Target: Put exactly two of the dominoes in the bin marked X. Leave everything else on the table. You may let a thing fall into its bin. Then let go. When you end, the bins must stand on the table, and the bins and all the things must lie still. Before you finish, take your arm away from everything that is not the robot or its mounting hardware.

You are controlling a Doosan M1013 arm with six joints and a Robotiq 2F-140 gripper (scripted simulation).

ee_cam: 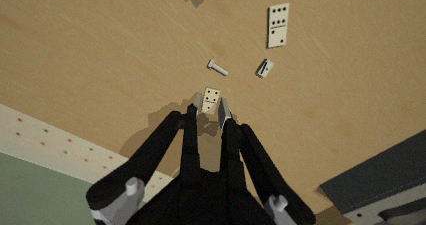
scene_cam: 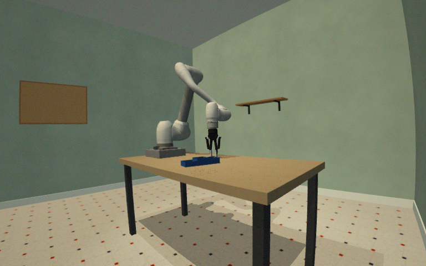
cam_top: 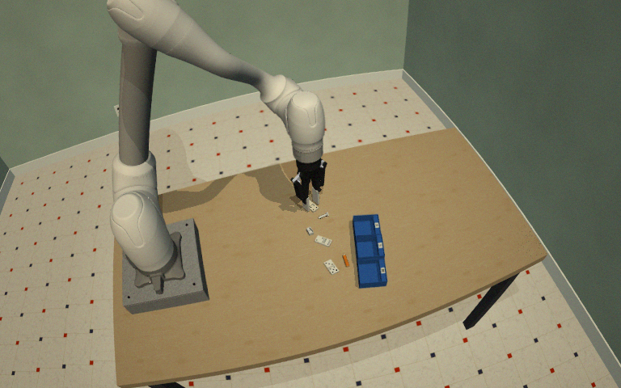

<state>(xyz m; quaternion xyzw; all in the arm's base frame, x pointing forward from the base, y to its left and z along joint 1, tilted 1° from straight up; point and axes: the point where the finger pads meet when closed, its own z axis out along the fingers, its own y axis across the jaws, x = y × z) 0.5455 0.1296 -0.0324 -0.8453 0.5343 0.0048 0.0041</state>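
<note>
Right now the white domino is 30 mm below my hand. Round my hand: grey screw 50 mm to the right, 30 mm below, 30 mm ahead; then blue bin 240 mm to the right, 120 mm ahead, 20 mm below; then orange stick 250 mm to the right, 40 mm ahead, 30 mm below.
</note>
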